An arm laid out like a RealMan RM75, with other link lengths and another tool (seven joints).
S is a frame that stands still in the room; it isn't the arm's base.
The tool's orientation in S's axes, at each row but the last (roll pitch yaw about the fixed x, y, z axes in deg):
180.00 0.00 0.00
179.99 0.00 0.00
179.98 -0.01 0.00
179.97 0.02 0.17
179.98 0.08 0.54
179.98 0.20 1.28
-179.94 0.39 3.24
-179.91 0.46 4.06
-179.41 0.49 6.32
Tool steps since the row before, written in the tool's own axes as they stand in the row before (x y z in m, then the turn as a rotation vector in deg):
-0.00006 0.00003 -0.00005 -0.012 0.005 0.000
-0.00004 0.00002 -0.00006 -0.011 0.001 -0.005
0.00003 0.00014 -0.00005 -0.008 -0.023 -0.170
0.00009 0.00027 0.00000 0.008 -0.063 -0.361
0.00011 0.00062 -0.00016 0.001 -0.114 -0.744
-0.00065 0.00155 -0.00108 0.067 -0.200 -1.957
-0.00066 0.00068 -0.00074 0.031 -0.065 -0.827
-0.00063 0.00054 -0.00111 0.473 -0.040 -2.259
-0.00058 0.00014 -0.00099 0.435 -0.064 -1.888
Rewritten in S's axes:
-0.00006 -0.00003 0.00005 -0.012 -0.005 0.000
-0.00004 -0.00002 0.00006 -0.011 -0.001 0.005
0.00003 -0.00014 0.00005 -0.008 0.023 0.170
0.00009 -0.00027 0.00000 0.008 0.063 0.361
0.00012 -0.00062 0.00016 0.001 0.114 0.744
-0.00061 -0.00156 0.00108 0.069 0.202 1.957
-0.00062 -0.00072 0.00074 0.033 0.066 0.827
-0.00058 -0.00058 0.00111 0.487 0.071 2.255
-0.00055 -0.00021 0.00099 0.443 0.094 1.885

